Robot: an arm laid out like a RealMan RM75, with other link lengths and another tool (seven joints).
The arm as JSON. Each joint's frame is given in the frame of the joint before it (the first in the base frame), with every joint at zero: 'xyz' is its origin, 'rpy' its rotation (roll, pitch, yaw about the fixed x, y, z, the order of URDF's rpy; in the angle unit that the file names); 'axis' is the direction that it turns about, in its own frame. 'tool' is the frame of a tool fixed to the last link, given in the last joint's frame.
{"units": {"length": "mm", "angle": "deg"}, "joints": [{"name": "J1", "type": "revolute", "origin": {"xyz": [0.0, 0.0, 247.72], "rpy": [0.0, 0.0, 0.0]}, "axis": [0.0, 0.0, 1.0]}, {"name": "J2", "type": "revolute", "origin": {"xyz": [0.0, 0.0, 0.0], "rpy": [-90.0, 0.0, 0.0]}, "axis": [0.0, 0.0, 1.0]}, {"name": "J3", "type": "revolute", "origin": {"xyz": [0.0, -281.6, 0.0], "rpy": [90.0, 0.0, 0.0]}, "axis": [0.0, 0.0, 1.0]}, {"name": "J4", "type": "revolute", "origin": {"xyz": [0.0, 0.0, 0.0], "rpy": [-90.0, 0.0, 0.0]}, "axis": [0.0, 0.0, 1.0]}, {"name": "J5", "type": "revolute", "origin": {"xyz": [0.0, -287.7, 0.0], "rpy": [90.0, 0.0, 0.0]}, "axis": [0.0, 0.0, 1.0]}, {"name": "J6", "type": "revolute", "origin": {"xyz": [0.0, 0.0, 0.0], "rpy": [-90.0, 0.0, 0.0]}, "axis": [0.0, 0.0, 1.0]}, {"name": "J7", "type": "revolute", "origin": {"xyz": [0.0, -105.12, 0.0], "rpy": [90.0, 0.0, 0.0]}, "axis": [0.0, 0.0, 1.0]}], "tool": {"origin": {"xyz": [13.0, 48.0, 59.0], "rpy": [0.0, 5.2, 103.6]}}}
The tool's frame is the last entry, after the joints.
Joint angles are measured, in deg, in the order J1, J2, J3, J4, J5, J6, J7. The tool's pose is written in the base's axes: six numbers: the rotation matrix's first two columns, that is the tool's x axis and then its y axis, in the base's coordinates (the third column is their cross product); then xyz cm. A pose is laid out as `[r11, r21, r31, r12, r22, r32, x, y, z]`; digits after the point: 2 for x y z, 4 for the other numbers.
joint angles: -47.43, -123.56, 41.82, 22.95, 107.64, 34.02, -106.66
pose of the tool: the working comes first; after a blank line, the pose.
Where each joint sits with the arm in this pose, in the base's axes (m; each line is computed from the numbers above, not from the rounded line before):
J1: 0.0000 0.0000 0.2477
J2: 0.0000 0.0000 0.2477
J3: -0.1587 0.1728 0.0920
J4: -0.1587 0.1728 0.0920
J5: -0.2843 0.4200 0.0153
J6: -0.2843 0.4200 0.0153
J7: -0.2849 0.4998 -0.0532
the tool: -0.2361 0.5405 -0.0969

[0.8005, -0.4511, -0.3947, -0.5957, -0.5258, -0.6072, -23.61, 54.05, -9.69]
